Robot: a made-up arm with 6 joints.
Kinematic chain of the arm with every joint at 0, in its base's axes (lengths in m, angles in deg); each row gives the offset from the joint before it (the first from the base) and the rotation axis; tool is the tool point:
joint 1: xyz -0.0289 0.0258 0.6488 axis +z
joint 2: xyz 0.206 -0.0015 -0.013 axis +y
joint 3: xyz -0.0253 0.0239 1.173 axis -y
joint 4: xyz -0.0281 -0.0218 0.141 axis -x
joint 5: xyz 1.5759 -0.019 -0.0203 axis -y
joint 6: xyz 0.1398 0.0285 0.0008 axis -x
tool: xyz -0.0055 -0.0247 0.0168
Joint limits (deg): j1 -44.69..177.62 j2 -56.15..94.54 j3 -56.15..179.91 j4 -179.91..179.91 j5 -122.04..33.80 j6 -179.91..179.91
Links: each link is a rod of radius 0.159 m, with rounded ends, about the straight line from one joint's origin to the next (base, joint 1, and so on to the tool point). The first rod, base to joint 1, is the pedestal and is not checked.
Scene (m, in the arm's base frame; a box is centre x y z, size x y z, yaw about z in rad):
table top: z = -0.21
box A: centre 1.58 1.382 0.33 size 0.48 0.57 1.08 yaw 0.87
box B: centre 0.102 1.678 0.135 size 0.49 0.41 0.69 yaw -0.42
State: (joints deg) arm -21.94 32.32 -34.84 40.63 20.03 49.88
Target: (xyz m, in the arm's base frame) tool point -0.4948 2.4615 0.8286
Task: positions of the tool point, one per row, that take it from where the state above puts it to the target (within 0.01 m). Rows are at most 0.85 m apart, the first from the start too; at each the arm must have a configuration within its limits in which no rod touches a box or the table.
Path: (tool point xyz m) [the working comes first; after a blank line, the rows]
Joints at the target: 99.80 41.50 10.40 41.19 22.39 50.45
Straight joint move there: touches box A.

1: 1.8295 -0.2187 0.4552
2: 2.0187 0.2266 0.8000
3: 2.0129 0.7197 1.1939
4: 1.8042 1.1698 1.6146
5: 1.4268 1.4915 2.0389
6: 0.9507 1.6210 2.4434
7: 0.6354 2.1409 1.9509
8: 0.1115 2.4438 1.3999
9: -0.4949 2.4615 0.8285

